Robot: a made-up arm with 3 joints. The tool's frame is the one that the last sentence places.
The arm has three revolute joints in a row. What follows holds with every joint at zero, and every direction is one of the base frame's. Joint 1 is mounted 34.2 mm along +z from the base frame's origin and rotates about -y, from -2.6 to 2.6 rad. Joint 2 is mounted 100.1 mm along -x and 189.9 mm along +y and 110.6 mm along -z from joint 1 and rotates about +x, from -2.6 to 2.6 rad. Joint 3 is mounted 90.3 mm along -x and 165 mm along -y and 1.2 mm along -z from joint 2 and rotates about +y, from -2.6 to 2.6 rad. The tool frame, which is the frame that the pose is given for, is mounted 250.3 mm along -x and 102.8 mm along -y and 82.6 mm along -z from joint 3; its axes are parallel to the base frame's.
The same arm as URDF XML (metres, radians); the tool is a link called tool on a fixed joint. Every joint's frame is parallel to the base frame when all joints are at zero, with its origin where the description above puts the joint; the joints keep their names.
<robot name="arm">
  <link name="base_link"/>
  <link name="link1"/>
  <link name="link2"/>
  <link name="link3"/>
  <link name="tool"/>
  <joint name="joint 1" type="revolute">
    <parent link="base_link"/>
    <child link="link1"/>
    <origin xyz="0 0 0.0342"/>
    <axis xyz="0 -1 0"/>
    <limit lower="-2.6" upper="2.6"/>
  </joint>
  <joint name="joint 2" type="revolute">
    <parent link="link1"/>
    <child link="link2"/>
    <origin xyz="-0.1001 0.1899 -0.1106"/>
    <axis xyz="1 0 0"/>
    <limit lower="-2.6" upper="2.6"/>
  </joint>
  <joint name="joint 3" type="revolute">
    <parent link="link2"/>
    <child link="link3"/>
    <origin xyz="-0.0903 -0.165 -0.0012"/>
    <axis xyz="0 1 0"/>
    <limit lower="-2.6" upper="2.6"/>
  </joint>
  <joint name="tool_fixed" type="fixed">
    <parent link="link3"/>
    <child link="tool"/>
    <origin xyz="-0.2503 -0.1028 -0.0826"/>
  </joint>
</robot>

